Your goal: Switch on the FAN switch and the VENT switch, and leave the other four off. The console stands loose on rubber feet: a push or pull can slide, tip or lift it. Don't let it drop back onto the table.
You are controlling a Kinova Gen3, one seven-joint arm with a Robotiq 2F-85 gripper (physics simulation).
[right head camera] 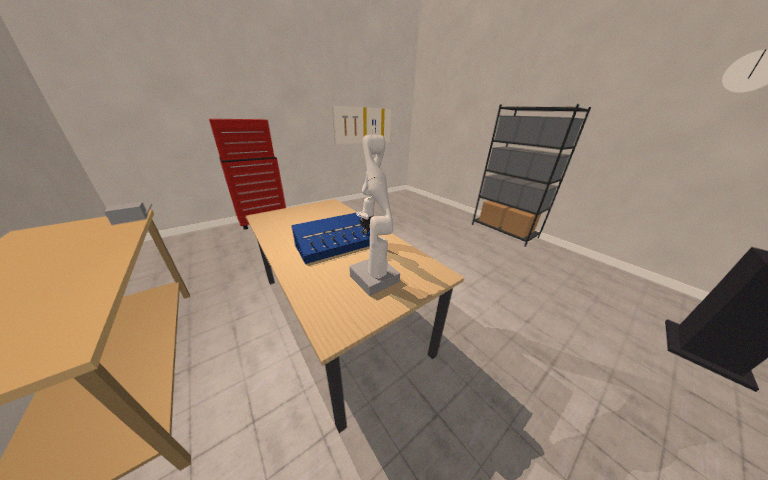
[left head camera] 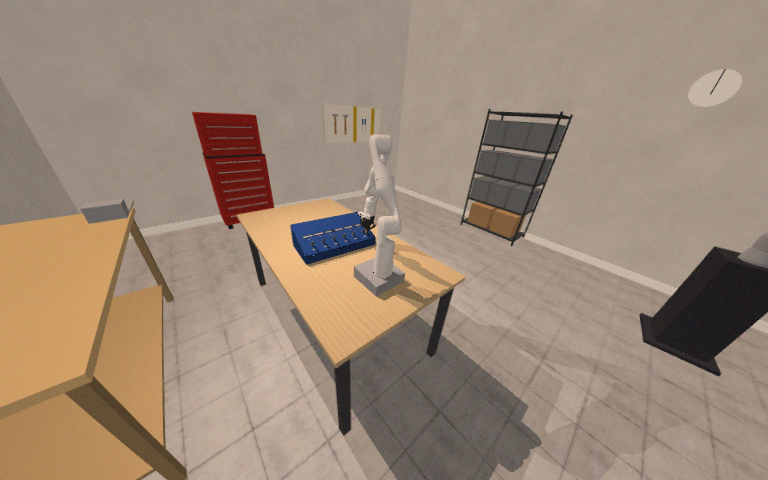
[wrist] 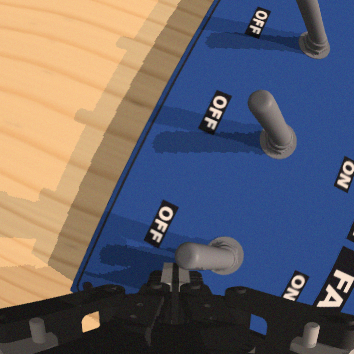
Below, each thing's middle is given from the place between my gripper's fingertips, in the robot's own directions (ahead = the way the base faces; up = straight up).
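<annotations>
The horn lever (wrist: 261, 103) is 20 mm ahead of my hand, 90 mm to the left of it and 30 mm above it. For the blue console (left head camera: 303, 233), I get 120 mm ahead of my hand and 180 mm to the left of it. And the fan lever (wrist: 188, 255) is 10 mm ahead of my hand, 30 mm above it and 20 mm to the left of it.
</annotations>
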